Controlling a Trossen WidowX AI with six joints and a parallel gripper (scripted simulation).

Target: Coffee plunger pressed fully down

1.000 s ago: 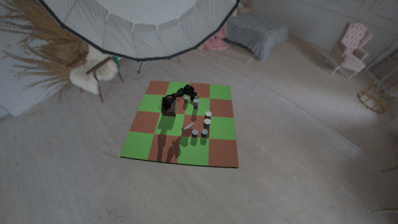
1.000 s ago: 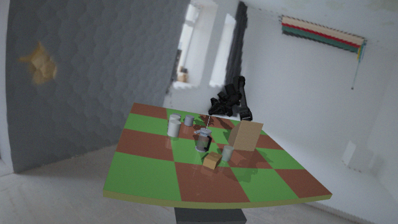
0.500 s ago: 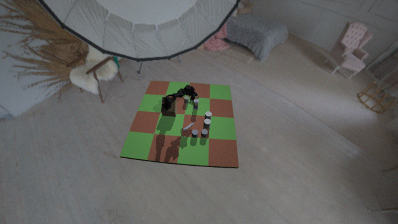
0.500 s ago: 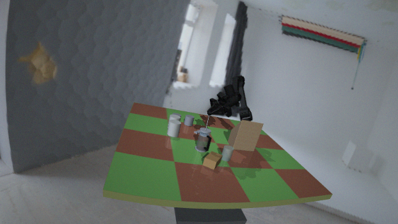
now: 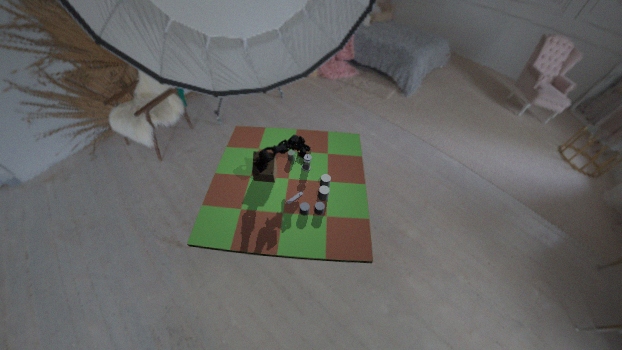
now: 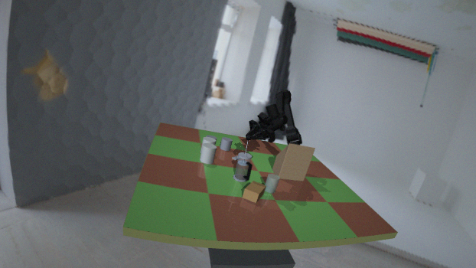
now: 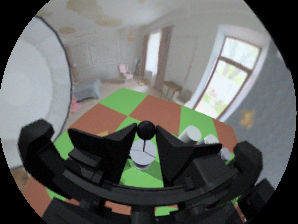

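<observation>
Right now my gripper tip is 12 cm above the coffee press, 2 cm past it and 1 cm to the right of it. Also, from my gripper tip: flat bar (31 cm to the right, 23 cm below, 11 cm behind); then tan cube (21 cm below, 17 cm to the left, 4 cm behind).
</observation>
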